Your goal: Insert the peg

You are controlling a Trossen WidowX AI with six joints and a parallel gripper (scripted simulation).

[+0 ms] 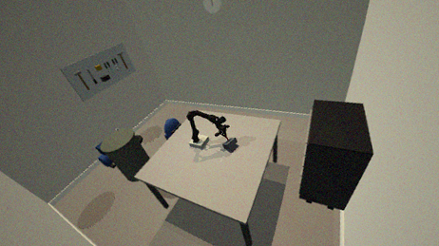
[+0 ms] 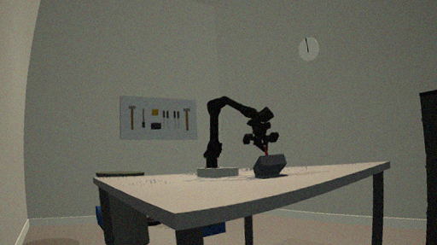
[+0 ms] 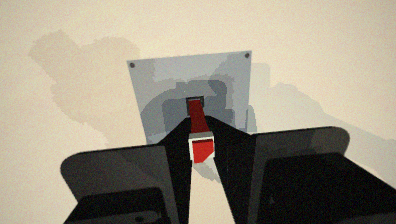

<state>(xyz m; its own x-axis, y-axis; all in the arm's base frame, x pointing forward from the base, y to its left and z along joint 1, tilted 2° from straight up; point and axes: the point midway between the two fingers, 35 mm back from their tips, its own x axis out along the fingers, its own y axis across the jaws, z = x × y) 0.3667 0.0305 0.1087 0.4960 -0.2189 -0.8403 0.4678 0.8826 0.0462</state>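
Right now my gripper tip is 10 mm past the red peg and 10 mm below it. From my gripper tip the other things lie so: dark sloped panel (30 mm ahead, 20 mm to the right, 70 mm below).
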